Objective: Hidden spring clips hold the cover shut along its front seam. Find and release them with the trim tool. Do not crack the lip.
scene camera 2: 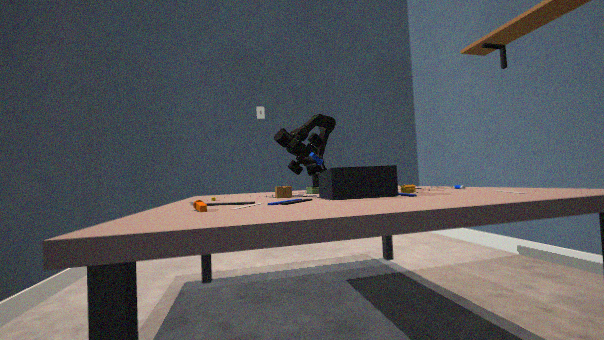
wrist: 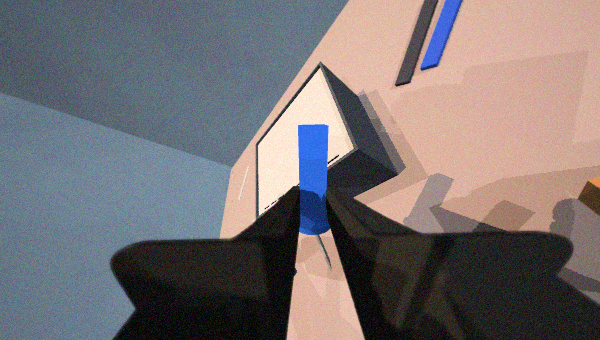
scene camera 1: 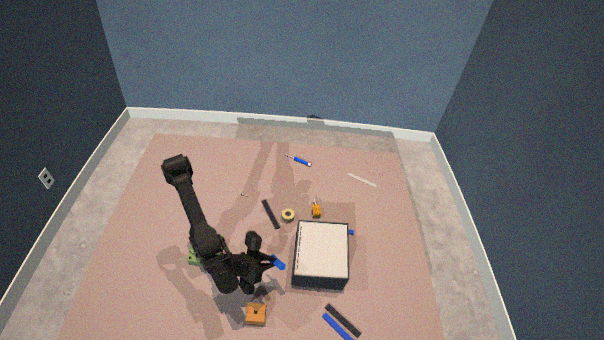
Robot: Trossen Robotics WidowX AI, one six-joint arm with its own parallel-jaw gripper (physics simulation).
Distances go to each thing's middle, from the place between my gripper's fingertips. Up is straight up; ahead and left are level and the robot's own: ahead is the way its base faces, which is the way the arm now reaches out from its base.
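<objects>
Cover [scene camera 1: 322,252]: 60 mm below my hand, 150 mm ahead of it, 100 mm to the left of it. Blue trim tool [wrist: 312,139]: 10 mm below my hand.
</objects>
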